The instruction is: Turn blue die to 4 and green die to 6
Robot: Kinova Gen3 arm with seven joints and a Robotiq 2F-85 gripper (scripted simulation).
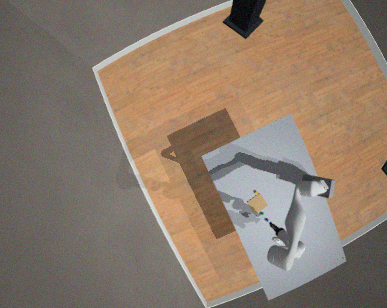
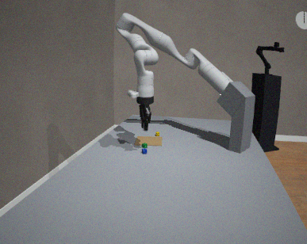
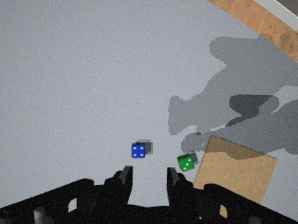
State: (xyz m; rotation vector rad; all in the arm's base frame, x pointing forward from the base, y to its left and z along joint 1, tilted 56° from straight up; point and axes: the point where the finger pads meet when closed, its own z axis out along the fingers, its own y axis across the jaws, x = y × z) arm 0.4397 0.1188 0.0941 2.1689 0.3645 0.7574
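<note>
My gripper is now 120 mm above the blue die and 10 mm to the right of it. Round my hand: green die (120 mm below, 70 mm to the right, 10 mm behind); then tan mat (160 mm to the right, 130 mm below, 50 mm behind); then yellow die (240 mm to the right, 120 mm below, 110 mm behind).
</note>
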